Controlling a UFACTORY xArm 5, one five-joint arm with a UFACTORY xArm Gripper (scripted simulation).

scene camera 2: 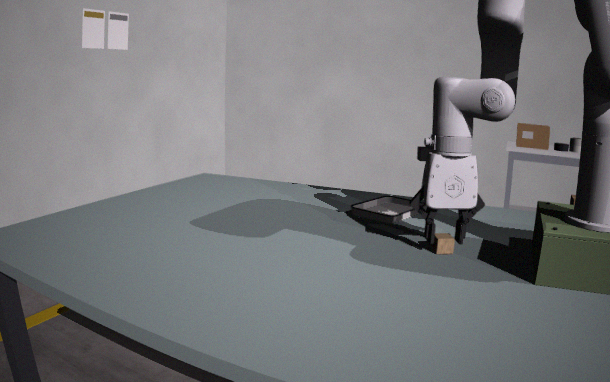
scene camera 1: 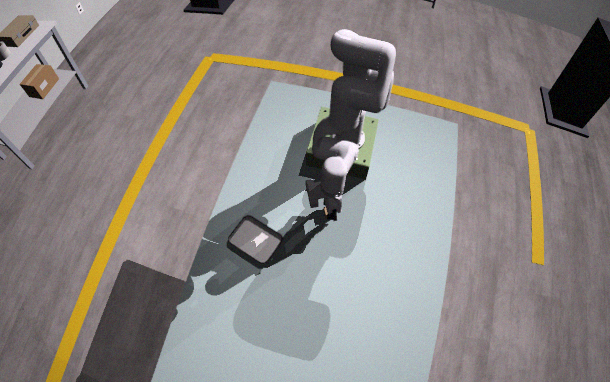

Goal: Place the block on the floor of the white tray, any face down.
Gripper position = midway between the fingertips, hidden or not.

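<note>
You'd see the gripper here (scene camera 2: pixel 444 242), and there's a white tray (scene camera 1: pixel 258 240) as well.
</note>
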